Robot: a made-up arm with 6 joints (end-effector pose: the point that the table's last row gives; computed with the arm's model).
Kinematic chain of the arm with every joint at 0, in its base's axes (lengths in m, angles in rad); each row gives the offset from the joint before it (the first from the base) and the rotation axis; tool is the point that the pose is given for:
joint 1: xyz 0 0 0.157 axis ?
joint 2: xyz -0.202 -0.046 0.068 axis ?
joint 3: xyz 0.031 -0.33 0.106 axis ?
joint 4: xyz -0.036 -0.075 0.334 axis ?
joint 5: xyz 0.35 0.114 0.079 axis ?
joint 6: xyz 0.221 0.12 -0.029 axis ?
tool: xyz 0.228 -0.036 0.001
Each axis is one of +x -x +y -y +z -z.
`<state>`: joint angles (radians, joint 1 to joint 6).
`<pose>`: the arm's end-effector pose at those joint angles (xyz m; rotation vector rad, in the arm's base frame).
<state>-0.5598 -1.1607 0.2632 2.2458 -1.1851 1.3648</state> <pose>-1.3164 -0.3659 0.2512 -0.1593 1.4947 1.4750</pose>
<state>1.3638 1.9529 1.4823 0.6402 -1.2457 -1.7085</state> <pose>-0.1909 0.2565 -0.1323 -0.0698 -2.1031 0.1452</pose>
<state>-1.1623 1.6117 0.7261 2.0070 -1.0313 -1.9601</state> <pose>-0.6534 -0.5477 -0.3345 -2.3554 -1.0445 1.3006</pose>
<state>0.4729 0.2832 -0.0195 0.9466 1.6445 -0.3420</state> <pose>0.8081 -0.8165 0.5264 -1.7652 0.8227 -0.5145</pose>
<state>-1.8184 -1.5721 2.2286 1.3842 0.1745 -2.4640</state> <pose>0.1767 0.5088 0.4740 0.2075 1.2746 -2.1358</pose>
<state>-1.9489 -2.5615 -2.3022 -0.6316 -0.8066 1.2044</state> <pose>-0.6749 0.8784 -0.3811 0.1328 1.8902 -0.4249</pose>
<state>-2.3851 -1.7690 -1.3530 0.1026 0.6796 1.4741</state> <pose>0.0102 1.2612 0.4164 1.7117 0.2866 0.9862</pose>
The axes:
joint 1: +z
joint 2: +y
joint 3: +z
joint 4: -z
joint 5: -x
joint 6: -y

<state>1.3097 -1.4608 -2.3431 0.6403 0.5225 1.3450</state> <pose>0.4190 -1.0487 -0.2671 0.1023 -0.0087 -1.2905</pose>
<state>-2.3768 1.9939 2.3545 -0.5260 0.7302 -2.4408</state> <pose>-0.3675 0.0668 0.3530 0.4014 0.7191 0.2869</pose>
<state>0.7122 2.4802 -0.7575 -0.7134 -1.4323 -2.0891</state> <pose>-0.0935 -0.1803 -0.4879 -1.0067 -1.9368 0.7660</pose>
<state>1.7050 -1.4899 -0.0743 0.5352 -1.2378 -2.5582</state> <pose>0.5211 -0.6461 0.7349 -0.6113 0.4425 2.9604</pose>
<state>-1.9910 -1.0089 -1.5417 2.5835 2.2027 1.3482</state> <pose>0.3706 0.7019 -0.0799 -1.8613 0.0640 2.4334</pose>
